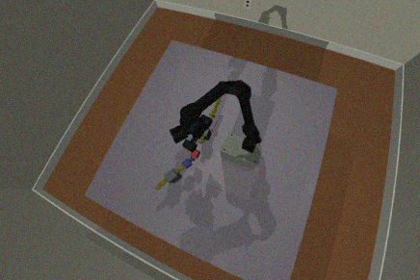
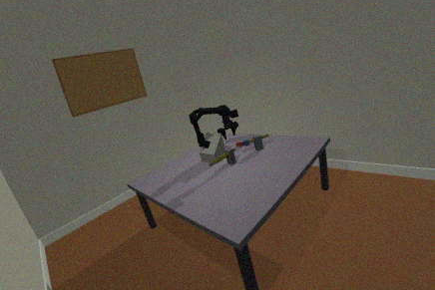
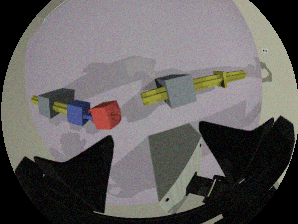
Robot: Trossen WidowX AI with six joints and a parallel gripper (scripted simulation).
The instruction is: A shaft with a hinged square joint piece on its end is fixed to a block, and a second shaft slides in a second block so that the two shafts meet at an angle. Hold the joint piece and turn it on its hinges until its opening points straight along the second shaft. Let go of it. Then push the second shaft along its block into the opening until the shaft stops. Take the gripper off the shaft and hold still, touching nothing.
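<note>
Right now my gripper tip is 8 cm to the right of the red square joint piece and 10 cm above it.
</note>
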